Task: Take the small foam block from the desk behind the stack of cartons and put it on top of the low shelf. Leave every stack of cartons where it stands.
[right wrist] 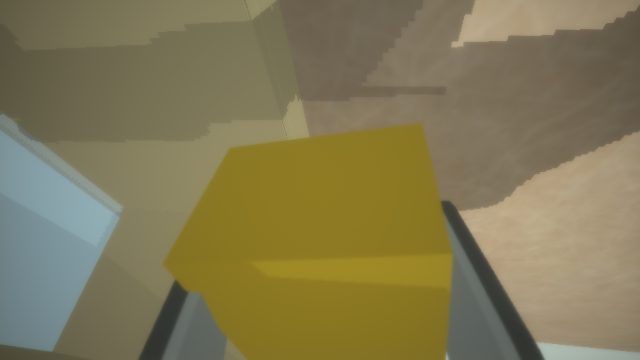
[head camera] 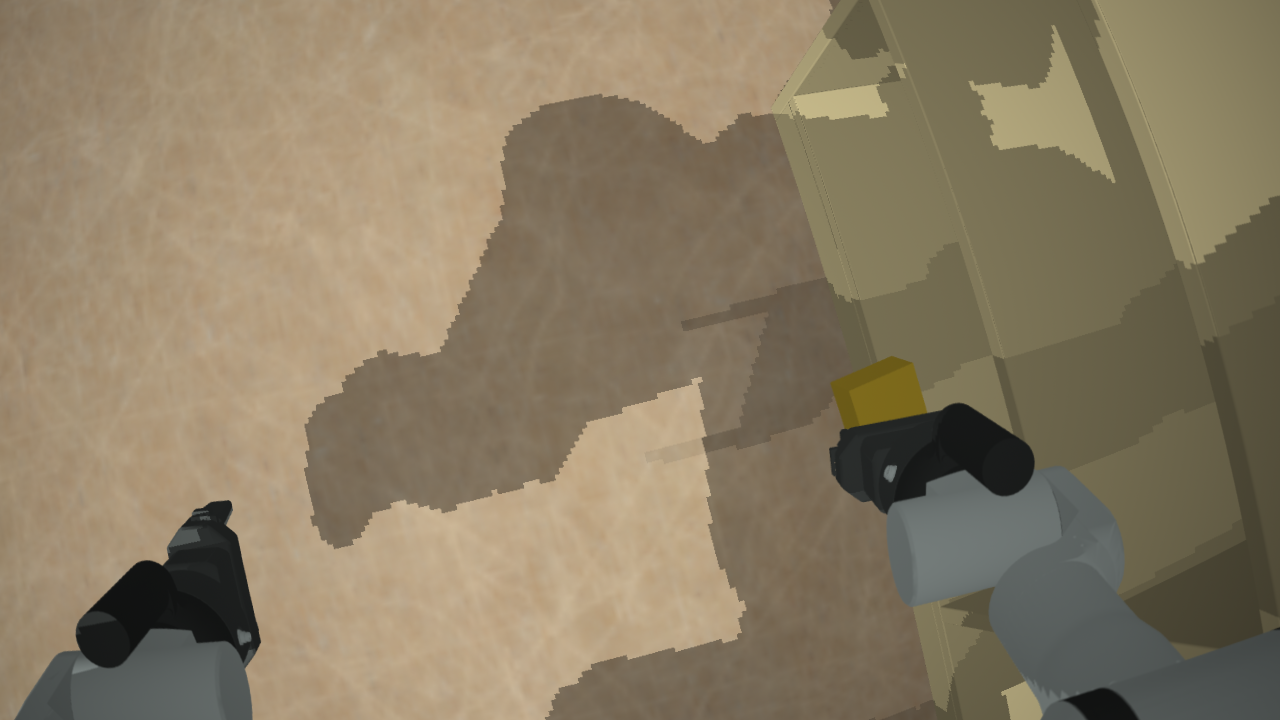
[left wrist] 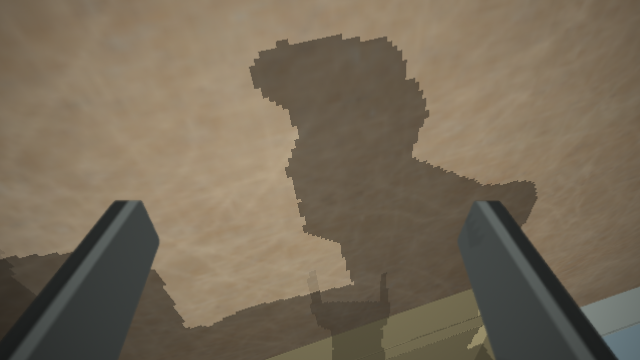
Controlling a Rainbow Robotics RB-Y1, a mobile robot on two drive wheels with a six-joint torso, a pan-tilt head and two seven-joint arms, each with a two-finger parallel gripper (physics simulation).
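Places are measured from the robot's base along level axes (x right, y ahead, z up), in millimetres.
Pixels of known places: left gripper, between the fingertips: (head camera: 234,567) (left wrist: 309,220); right gripper, between the fingertips: (right wrist: 330,222) (head camera: 885,432).
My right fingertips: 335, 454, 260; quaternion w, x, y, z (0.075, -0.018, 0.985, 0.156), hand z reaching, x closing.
Behind a point stands the place of what it marks, as x, y, z.
The small foam block (head camera: 884,392) {320, 484, 309} (right wrist: 325,200) {336, 416, 272} is yellow and sits between the fingers of my right gripper (head camera: 880,422) {335, 454, 260} (right wrist: 330,222) {335, 454, 260}, which is shut on it. The block sticks out past the fingertips and is held up above the floor, near the edge of an olive structure in the head view. My left gripper (head camera: 214,512) (left wrist: 309,220) {-225, 414, 243} is open, with its fingers wide apart and no object between them. The desk and the low shelf cannot be made out for certain, and no stack of cartons can be identified.
A large olive structure with long ledges and seams (head camera: 930,188) {520, 719, 80} (left wrist: 430,315) {391, 727, 28} (right wrist: 150,92) {542, 576, 80} runs along the right of the head view. A pale blue surface (left wrist: 620,322) {693, 1404, 74} (right wrist: 45,240) {774, 797, 185} borders it. Tan floor (head camera: 223,223) {-276, 796, 1} (left wrist: 150,100) {-158, 328, 1} (right wrist: 575,260) {-204, 1052, 1} carries broad arm shadows.
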